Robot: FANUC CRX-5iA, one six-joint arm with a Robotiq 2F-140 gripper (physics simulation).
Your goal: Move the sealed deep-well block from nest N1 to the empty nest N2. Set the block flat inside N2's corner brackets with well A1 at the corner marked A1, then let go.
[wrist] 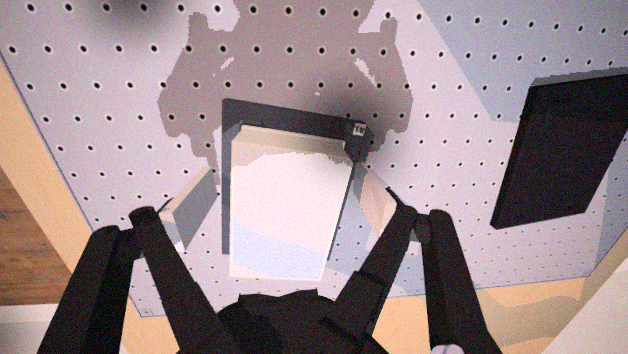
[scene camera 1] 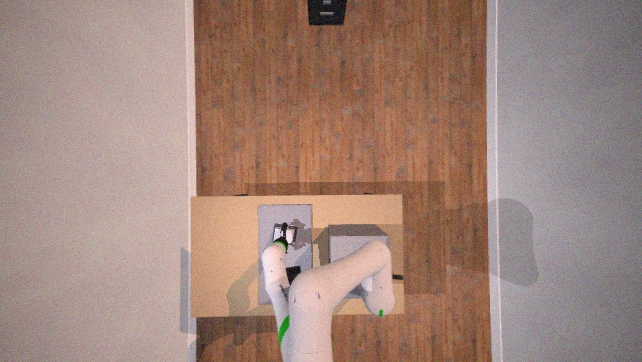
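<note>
The pale sealed block (scene camera 1: 291,236) (wrist: 287,210) sits in a dark nest, N1 (wrist: 285,114). The nest's A1 label (wrist: 359,129) shows by its far right corner in the wrist view. The block's own well A1 cannot be made out. My gripper (scene camera 1: 284,232) (wrist: 286,179) is open and empty. In the wrist view its pads appear on the left and right of the block, with a gap on each side; their exact height is hard to tell. The empty black nest N2 (scene camera 1: 294,273) (wrist: 560,155) lies to the right in the wrist view, its corner brackets unclear.
Both nests are on a grey perforated plate (scene camera 1: 267,215) (wrist: 110,102) on the wooden table (scene camera 1: 225,240). A grey box-like fixture (scene camera 1: 357,230) stands right of the plate in the scene view, partly under my arm. A dark cabinet (scene camera 1: 327,14) stands far back on the floor.
</note>
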